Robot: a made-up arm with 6 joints.
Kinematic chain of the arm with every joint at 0, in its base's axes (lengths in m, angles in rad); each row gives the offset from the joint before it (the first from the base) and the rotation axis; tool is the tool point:
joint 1: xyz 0 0 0.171 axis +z
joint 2: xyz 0 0.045 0 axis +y
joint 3: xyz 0 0 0.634 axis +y
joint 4: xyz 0 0 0.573 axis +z
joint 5: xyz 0 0 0 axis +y
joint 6: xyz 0 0 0.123 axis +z
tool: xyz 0 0 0
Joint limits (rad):
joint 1: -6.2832..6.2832
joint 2: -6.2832..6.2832
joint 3: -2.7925..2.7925
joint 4: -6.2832..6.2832
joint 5: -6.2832..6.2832
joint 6: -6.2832..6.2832
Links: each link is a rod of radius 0.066 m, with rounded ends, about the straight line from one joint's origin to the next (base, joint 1, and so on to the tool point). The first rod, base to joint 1, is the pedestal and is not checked.
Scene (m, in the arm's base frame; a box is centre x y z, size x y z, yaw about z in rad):
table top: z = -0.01
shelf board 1: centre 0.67 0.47 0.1 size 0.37 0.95 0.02 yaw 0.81
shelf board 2: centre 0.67 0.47 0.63 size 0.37 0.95 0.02 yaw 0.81
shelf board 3: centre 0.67 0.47 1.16 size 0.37 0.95 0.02 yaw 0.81
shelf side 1: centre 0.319 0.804 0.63 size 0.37 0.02 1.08 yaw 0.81
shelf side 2: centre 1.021 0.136 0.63 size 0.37 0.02 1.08 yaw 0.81
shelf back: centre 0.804 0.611 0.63 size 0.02 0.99 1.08 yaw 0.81
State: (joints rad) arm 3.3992 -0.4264 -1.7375 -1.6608 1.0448 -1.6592
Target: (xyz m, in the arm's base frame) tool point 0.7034 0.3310 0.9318
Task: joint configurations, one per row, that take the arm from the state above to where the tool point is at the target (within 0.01 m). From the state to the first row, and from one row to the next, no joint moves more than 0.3 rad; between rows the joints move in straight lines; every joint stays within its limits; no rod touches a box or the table.
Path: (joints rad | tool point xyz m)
1: 3.2370 -0.2556 -1.9605 -1.7056 1.0856 -1.6592 | 0.6461 0.1249 0.3936
2: 3.0749 -0.0848 -2.1834 -1.7504 1.1265 -1.6592 | 0.5238 0.0294 0.3856
3: 3.1346 0.0015 -1.9616 -1.7120 1.0979 -1.6592 | 0.5756 0.0594 0.5520
4: 3.1942 0.0879 -1.7398 -1.6736 1.0694 -1.6592 | 0.5694 0.0924 0.7403
5: 3.2539 0.1743 -1.5179 -1.6352 1.0409 -1.6592 | 0.5004 0.1177 0.9318
6: 3.3828 -0.0291 -1.3162 -1.6001 0.9899 -1.6592 | 0.6110 0.2098 0.9450
7: 3.5116 -0.2325 -1.1145 -1.5651 0.9389 -1.6592 | 0.7034 0.3310 0.9318

